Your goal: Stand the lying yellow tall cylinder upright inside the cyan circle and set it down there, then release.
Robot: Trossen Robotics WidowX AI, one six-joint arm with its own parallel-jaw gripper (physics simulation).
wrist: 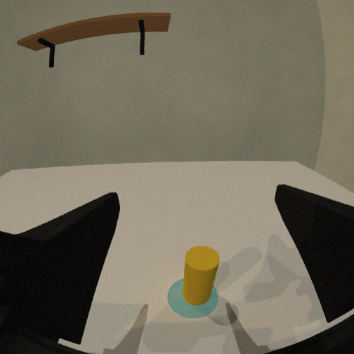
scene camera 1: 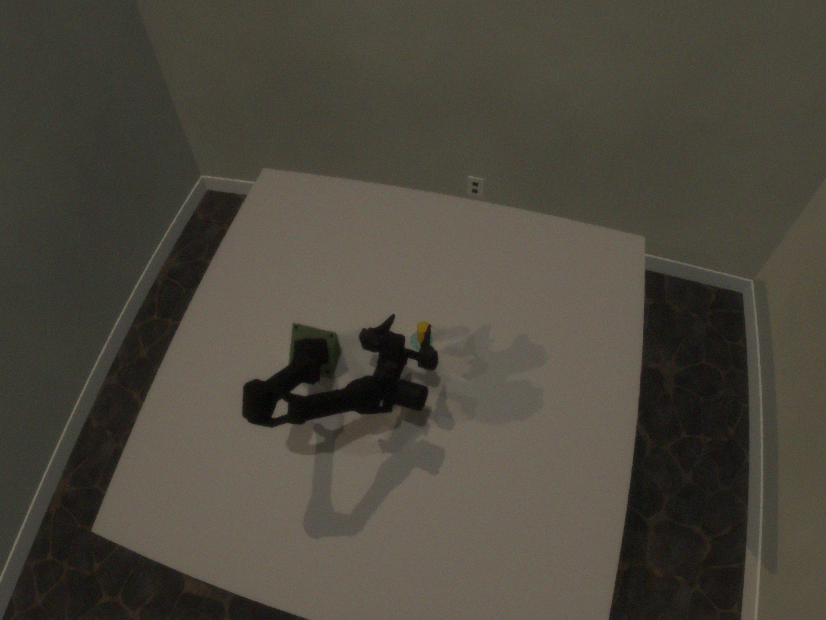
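Where they show: gripper, fingertip midpoint: (scene camera 1: 412,320); arm's base, origin of the base link: (scene camera 1: 315,350).
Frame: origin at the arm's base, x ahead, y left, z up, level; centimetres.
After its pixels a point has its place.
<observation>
The yellow tall cylinder (scene camera 1: 423,327) @(x 26.6, y 8.9, z 0.9 cm) (wrist: 200,280) stands upright on the cyan circle (scene camera 1: 415,340) (wrist: 175,298). In the wrist view its base lies inside the circle, a little right of the circle's middle; the part of the circle behind it is hidden. My gripper (scene camera 1: 410,322) @(x 24.3, y 5.8, z 9.4 cm) (wrist: 199,197) is open and empty, with its fingers wide apart. It is up above the table and back from the cylinder, which it does not touch. In the scene view one finger partly overlaps the cylinder and circle.
The pale table (scene camera 1: 507,280) @(x 48.4, y 30.1, z -5.7 cm) (wrist: 150,220) carries the arm's green base plate (scene camera 1: 310,331) @(x -1.4, y 3.6, z 3.4 cm), left of the circle in the scene view. Shadows of the arm and gripper fall across the table. A brown wall shelf (wrist: 100,25) is on the wall beyond the table.
</observation>
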